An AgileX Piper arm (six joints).
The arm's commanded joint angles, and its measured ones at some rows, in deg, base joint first. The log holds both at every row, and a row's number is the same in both.
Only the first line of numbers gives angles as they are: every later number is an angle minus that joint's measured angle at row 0.
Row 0, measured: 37.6 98.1 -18.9 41.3 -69.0 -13.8
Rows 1 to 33, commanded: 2.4 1.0 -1.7 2.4 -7.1 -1.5; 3.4 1.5 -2.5 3.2 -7.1 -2.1; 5.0 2.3 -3.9 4.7 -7.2 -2.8; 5.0 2.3 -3.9 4.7 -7.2 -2.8; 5.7 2.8 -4.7 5.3 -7.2 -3.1; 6.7 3.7 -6.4 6.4 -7.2 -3.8; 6.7 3.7 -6.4 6.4 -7.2 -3.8; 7.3 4.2 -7.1 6.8 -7.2 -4.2; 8.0 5.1 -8.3 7.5 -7.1 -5.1; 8.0 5.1 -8.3 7.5 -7.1 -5.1; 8.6 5.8 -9.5 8.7 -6.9 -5.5; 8.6 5.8 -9.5 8.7 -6.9 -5.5; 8.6 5.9 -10.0 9.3 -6.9 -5.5; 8.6 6.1 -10.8 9.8 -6.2 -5.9; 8.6 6.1 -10.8 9.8 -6.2 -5.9; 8.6 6.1 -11.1 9.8 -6.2 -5.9; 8.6 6.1 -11.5 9.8 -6.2 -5.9; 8.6 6.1 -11.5 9.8 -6.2 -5.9; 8.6 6.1 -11.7 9.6 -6.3 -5.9; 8.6 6.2 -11.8 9.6 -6.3 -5.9; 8.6 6.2 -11.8 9.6 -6.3 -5.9; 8.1 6.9 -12.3 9.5 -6.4 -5.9; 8.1 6.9 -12.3 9.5 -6.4 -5.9; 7.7 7.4 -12.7 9.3 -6.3 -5.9; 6.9 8.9 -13.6 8.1 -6.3 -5.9; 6.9 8.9 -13.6 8.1 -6.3 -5.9; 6.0 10.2 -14.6 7.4 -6.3 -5.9; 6.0 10.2 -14.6 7.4 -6.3 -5.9; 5.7 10.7 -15.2 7.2 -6.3 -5.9; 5.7 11.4 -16.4 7.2 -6.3 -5.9; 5.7 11.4 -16.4 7.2 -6.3 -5.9; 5.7 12.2 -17.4 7.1 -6.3 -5.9; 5.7 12.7 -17.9 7.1 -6.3 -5.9
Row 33, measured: 6.1 11.9 -16.3 8.2 -0.2 -5.5
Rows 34 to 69, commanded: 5.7 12.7 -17.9 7.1 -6.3 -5.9; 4.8 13.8 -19.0 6.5 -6.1 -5.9; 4.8 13.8 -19.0 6.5 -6.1 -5.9; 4.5 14.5 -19.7 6.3 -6.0 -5.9; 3.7 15.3 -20.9 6.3 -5.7 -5.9; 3.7 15.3 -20.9 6.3 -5.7 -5.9; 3.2 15.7 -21.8 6.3 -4.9 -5.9; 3.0 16.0 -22.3 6.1 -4.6 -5.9; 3.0 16.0 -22.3 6.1 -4.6 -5.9; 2.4 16.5 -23.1 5.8 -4.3 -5.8; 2.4 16.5 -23.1 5.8 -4.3 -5.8; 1.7 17.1 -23.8 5.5 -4.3 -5.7; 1.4 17.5 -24.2 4.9 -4.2 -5.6; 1.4 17.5 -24.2 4.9 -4.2 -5.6; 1.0 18.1 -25.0 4.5 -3.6 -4.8; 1.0 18.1 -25.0 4.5 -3.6 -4.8; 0.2 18.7 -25.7 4.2 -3.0 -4.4; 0.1 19.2 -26.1 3.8 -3.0 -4.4; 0.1 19.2 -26.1 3.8 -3.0 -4.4; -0.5 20.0 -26.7 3.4 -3.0 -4.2; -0.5 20.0 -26.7 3.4 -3.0 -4.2; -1.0 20.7 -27.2 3.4 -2.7 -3.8; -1.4 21.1 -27.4 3.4 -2.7 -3.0; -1.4 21.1 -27.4 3.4 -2.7 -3.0; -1.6 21.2 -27.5 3.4 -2.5 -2.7; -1.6 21.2 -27.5 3.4 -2.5 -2.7; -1.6 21.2 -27.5 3.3 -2.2 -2.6; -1.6 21.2 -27.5 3.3 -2.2 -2.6; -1.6 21.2 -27.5 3.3 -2.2 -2.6; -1.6 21.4 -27.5 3.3 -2.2 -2.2; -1.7 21.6 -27.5 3.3 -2.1 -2.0; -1.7 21.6 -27.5 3.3 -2.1 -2.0; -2.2 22.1 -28.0 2.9 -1.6 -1.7; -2.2 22.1 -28.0 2.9 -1.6 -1.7; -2.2 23.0 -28.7 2.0 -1.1 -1.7; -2.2 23.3 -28.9 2.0 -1.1 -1.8
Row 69, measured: -1.8 22.6 -27.6 3.4 -0.3 -2.4
